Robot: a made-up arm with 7 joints. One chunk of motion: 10 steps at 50 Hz.
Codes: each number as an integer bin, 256 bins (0 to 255) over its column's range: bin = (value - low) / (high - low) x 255, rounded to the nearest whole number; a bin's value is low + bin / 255 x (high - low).
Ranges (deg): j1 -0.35..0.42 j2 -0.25..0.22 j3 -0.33..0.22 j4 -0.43..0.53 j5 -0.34..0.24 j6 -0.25..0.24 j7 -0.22..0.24
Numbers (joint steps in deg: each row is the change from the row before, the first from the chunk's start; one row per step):
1: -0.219 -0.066 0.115 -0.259 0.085 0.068 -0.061
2: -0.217 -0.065 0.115 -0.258 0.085 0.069 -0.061
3: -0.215 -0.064 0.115 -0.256 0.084 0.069 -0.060
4: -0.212 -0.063 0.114 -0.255 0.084 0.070 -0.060
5: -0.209 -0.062 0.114 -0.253 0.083 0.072 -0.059
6: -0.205 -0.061 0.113 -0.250 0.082 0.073 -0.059
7: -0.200 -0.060 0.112 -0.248 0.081 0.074 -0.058
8: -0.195 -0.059 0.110 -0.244 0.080 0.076 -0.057
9: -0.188 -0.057 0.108 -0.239 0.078 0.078 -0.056
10: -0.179 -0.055 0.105 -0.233 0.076 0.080 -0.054
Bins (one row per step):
1: 43 100 206 45 187 165 88
2: 44 100 206 46 187 166 88
3: 45 101 206 46 186 166 89
4: 46 101 206 46 186 167 89
5: 47 102 206 47 186 168 89
6: 48 103 205 48 186 168 89
7: 50 103 205 48 185 169 90
8: 51 104 204 49 185 170 90
9: 54 105 203 51 184 171 91
10: 57 106 202 52 183 172 92

